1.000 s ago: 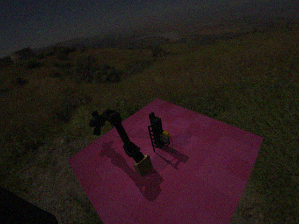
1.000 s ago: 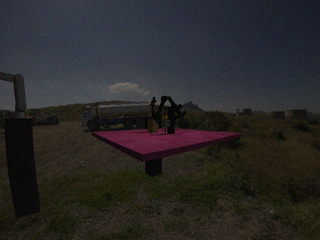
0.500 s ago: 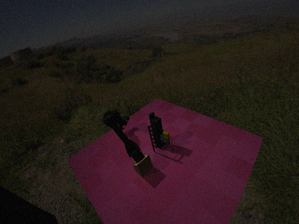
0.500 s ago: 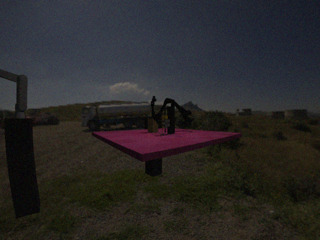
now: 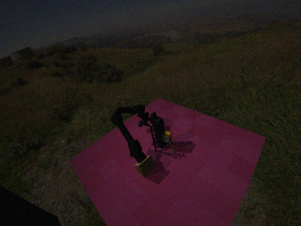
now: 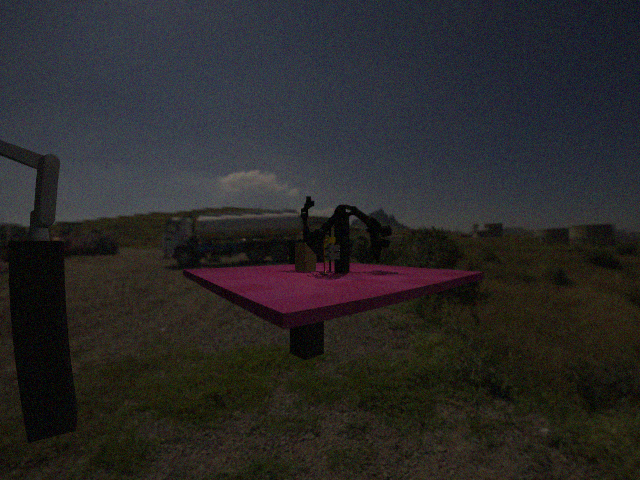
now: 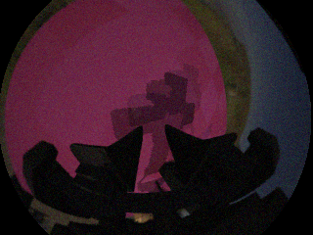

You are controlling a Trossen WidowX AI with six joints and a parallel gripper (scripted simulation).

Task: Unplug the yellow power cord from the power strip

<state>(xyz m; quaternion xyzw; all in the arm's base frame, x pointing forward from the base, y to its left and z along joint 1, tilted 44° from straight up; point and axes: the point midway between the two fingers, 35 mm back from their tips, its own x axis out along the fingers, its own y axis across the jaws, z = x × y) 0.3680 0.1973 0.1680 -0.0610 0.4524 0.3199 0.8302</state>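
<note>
Right now the yellow plug is 11 cm behind my gripper tip, 27 cm to the right of it and 14 cm above it.
</note>
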